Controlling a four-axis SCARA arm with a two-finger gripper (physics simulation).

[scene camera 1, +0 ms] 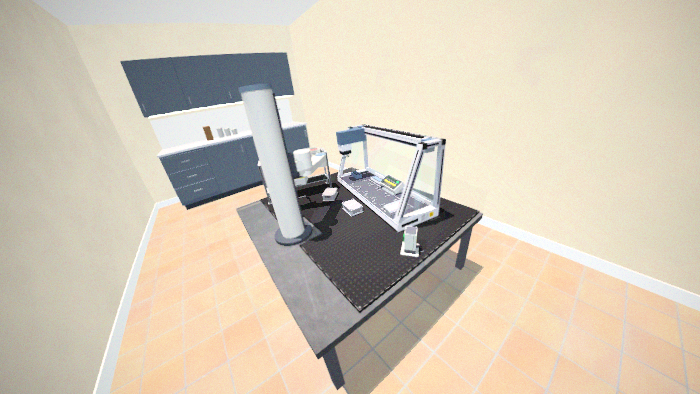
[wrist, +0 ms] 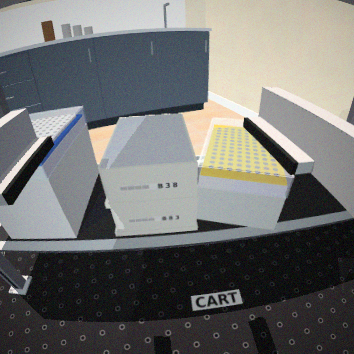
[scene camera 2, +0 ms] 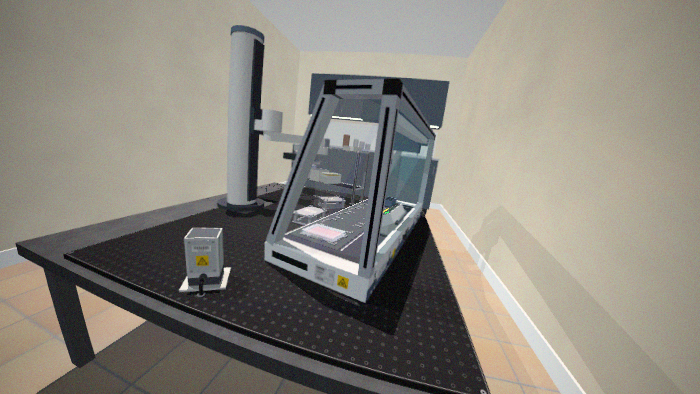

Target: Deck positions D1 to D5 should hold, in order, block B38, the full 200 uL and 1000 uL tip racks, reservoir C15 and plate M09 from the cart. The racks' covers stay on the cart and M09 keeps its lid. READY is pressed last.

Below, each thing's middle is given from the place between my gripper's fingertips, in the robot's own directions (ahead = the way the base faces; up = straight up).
Scene:
The CART label (wrist: pixel 217 299) is 6 cm ahead of my hand, 1 cm to the right of it and 24 cm below it.

